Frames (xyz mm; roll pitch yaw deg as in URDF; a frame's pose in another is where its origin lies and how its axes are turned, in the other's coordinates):
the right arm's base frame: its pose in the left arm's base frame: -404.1 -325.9 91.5 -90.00 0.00 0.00
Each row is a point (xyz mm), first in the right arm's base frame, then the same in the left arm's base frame.
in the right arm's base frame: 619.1 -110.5 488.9
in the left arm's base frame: 215.0 163.0 202.0
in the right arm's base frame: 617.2 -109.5 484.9
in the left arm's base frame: 213.1 159.0 201.0
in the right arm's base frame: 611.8 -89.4 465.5
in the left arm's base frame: 207.7 139.6 180.9
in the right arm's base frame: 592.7 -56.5 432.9
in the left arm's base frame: 188.6 107.0 148.0
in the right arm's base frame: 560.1 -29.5 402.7
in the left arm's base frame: 156.0 76.8 121.0
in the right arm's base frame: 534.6 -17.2 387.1
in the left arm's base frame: 130.5 61.2 108.7
